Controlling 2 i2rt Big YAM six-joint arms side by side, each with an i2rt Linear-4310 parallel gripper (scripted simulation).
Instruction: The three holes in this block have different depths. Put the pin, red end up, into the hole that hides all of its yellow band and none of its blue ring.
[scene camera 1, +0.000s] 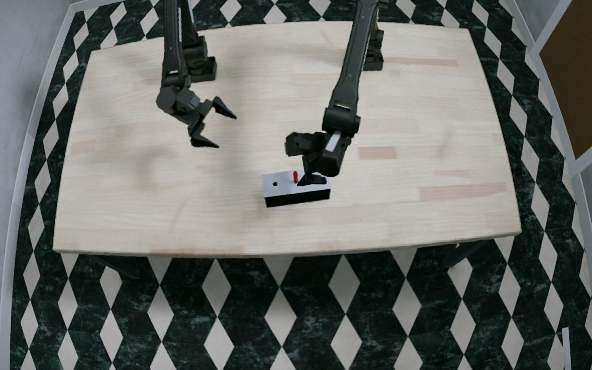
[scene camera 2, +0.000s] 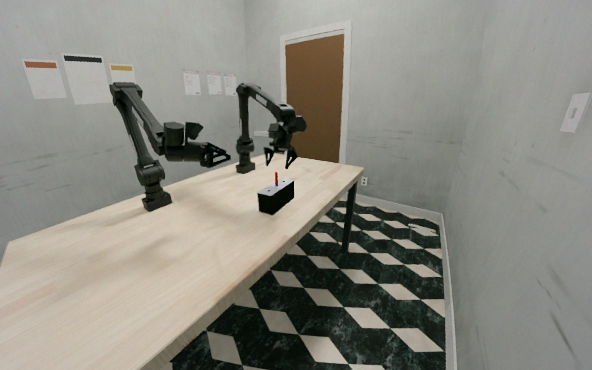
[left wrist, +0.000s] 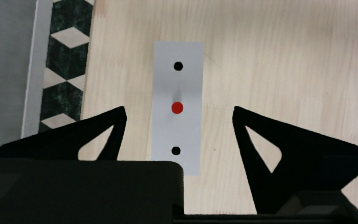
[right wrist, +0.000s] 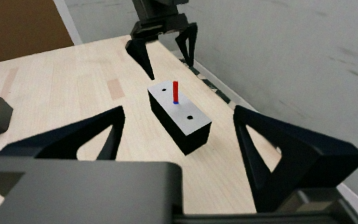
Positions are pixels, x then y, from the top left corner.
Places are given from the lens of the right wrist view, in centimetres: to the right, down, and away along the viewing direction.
left gripper (right wrist: 173, 73): -1, -8, 32
right gripper (right wrist: 179, 111): 0, 0, 13
block (right wrist: 187, 125): 2, 3, 33
